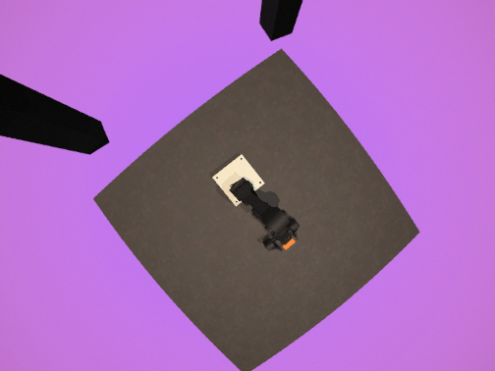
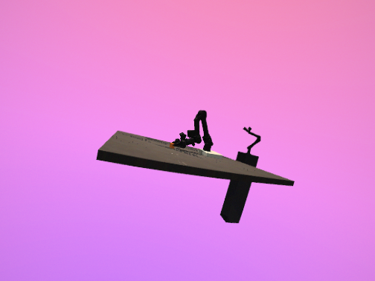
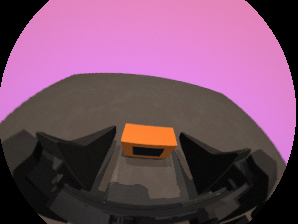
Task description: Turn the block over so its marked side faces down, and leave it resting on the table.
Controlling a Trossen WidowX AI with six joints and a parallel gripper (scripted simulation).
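Now: gripper tip 20 mm past the orange block and 10 mm above it.
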